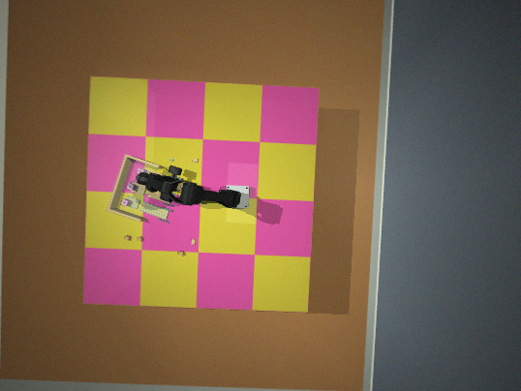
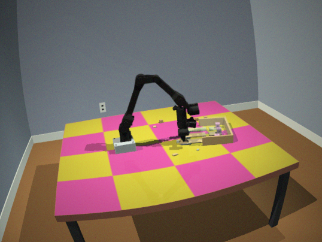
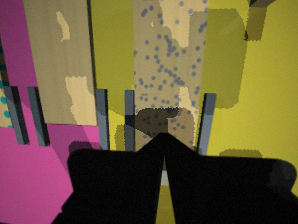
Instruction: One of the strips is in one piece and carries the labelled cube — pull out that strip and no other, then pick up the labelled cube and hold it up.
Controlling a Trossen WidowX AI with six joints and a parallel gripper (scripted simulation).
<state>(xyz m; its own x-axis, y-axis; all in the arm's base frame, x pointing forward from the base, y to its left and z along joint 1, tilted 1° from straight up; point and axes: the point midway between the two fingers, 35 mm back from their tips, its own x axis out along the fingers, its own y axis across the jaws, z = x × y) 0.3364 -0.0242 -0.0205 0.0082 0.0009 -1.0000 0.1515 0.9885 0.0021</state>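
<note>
Right now my gripper tip is 130 mm to the left of the grey peg and 50 mm short of it.
</note>
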